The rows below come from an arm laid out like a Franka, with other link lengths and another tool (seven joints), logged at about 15 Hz.
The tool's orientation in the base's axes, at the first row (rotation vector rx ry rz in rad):
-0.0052 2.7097 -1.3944
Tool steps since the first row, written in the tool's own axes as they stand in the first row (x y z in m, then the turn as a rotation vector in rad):
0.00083 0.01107 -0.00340 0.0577 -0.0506 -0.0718
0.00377 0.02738 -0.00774 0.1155 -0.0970 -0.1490
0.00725 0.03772 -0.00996 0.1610 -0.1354 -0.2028
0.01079 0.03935 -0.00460 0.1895 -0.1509 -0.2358
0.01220 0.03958 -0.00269 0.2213 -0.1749 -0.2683
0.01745 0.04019 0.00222 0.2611 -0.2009 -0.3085
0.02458 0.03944 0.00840 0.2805 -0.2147 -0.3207
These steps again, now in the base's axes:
-0.00067 0.00917 -0.00709 -0.0656 0.0262 0.0778
-0.00332 0.02205 -0.01807 -0.1316 0.0592 0.1554
-0.00656 0.02971 -0.02547 -0.1830 0.0784 0.2139
-0.00956 0.02615 -0.03018 -0.2148 0.0948 0.2432
-0.01079 0.02466 -0.03159 -0.2502 0.1058 0.2789
-0.01558 0.02079 -0.03535 -0.2942 0.1214 0.3200
-0.02218 0.01501 -0.03890 -0.3152 0.1224 0.3366

